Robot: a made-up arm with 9 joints.
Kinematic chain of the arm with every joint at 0, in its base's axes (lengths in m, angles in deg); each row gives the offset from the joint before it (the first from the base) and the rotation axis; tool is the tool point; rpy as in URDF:
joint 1: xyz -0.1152 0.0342 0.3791 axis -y
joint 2: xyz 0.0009 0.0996 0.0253 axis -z
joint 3: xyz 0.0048 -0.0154 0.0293 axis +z
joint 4: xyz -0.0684 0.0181 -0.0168 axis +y
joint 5: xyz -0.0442 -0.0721 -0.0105 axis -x
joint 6: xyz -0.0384 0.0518 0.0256 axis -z
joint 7: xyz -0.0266 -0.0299 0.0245 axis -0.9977 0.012 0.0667
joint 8: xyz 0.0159 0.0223 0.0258 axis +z
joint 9: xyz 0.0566 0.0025 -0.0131 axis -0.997 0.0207 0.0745
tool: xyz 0.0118 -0.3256 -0.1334 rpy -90 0 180
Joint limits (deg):
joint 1: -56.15..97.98
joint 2: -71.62..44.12
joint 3: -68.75..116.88
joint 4: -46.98..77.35
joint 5: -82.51..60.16
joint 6: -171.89..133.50
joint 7: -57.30..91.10
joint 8: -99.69..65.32
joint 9: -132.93..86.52
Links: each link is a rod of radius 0.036 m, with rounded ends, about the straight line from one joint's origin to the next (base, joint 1, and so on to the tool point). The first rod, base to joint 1, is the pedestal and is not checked.
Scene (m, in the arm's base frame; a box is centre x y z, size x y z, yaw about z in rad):
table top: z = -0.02
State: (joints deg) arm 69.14 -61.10 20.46 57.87 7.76 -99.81 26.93 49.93 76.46
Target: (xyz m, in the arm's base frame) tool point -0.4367 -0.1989 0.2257
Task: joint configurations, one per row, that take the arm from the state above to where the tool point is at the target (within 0.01 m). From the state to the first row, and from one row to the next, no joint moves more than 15 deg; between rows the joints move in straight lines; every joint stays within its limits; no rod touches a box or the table.
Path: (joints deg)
1: 76.23 -62.57 23.60 43.86 16.15 -100.76 38.49 57.62 77.93
2: 83.32 -64.04 26.74 29.86 24.55 -101.70 50.04 65.32 79.41

